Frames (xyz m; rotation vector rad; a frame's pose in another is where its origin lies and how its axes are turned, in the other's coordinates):
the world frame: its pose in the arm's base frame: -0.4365 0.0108 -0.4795 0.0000 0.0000 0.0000
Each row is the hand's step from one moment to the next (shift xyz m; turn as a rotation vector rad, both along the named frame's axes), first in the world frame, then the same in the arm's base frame.
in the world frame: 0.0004 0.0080 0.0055 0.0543 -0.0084 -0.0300
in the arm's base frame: 0.0004 0.0080 0.0055 0.0543 -0.0084 -0.0300
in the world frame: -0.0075 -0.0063 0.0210 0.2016 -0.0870 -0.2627
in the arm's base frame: -0.0075 -0.0063 0.0210 0.2016 -0.0870 -0.2627
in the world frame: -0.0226 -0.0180 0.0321 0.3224 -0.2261 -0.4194
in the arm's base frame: -0.0226 -0.0180 0.0321 0.3224 -0.2261 -0.4194
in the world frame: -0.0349 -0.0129 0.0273 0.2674 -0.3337 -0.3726
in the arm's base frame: -0.0349 -0.0129 0.0273 0.2674 -0.3337 -0.3726
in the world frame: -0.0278 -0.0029 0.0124 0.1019 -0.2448 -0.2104
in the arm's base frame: -0.0278 -0.0029 0.0124 0.1019 -0.2448 -0.2104
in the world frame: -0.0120 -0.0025 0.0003 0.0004 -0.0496 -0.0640
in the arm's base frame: -0.0120 -0.0025 0.0003 0.0004 -0.0496 -0.0640
